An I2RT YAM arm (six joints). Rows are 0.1 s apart.
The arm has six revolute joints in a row. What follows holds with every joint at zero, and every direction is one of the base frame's.
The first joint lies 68 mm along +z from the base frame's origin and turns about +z.
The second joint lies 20 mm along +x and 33.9 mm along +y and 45.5 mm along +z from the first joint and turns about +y.
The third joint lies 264 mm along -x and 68.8 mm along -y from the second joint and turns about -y.
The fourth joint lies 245 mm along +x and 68.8 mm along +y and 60 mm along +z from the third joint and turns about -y.
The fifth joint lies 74 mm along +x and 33.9 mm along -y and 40.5 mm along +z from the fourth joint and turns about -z.
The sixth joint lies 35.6 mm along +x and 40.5 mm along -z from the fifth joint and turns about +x.
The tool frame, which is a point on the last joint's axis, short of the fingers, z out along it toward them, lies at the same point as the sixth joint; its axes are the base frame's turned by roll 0, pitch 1.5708 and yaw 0 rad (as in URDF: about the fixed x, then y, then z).
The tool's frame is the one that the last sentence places.
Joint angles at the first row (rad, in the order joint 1, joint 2, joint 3, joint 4, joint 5, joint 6):
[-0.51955 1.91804 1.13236 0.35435 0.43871 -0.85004]
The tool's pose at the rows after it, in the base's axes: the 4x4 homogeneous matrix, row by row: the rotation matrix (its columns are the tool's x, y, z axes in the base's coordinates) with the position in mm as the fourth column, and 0 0 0 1 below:
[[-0.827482 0.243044 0.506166 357.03], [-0.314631 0.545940 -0.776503 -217.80], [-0.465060 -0.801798 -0.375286 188.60], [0 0 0 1]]
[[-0.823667 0.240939 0.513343 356.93], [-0.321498 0.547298 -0.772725 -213.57], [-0.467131 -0.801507 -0.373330 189.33], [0 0 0 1]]
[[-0.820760 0.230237 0.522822 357.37], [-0.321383 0.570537 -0.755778 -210.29], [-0.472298 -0.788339 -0.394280 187.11], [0 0 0 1]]
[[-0.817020 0.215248 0.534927 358.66], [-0.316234 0.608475 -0.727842 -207.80], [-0.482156 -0.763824 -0.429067 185.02], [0 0 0 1]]
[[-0.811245 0.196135 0.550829 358.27], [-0.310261 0.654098 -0.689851 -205.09], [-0.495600 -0.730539 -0.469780 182.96], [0 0 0 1]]
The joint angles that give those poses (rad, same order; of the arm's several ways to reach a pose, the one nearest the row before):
[-0.51119 1.90084 1.11672 0.35552 0.44407 -0.85136]
[-0.50239 1.89196 1.10672 0.35892 0.44455 -0.85022]
[-0.49617 1.89029 1.10443 0.33746 0.42876 -0.83364]
[-0.49170 1.89137 1.11302 0.29385 0.39961 -0.80573]
[-0.48976 1.88728 1.11672 0.24531 0.35719 -0.77478]

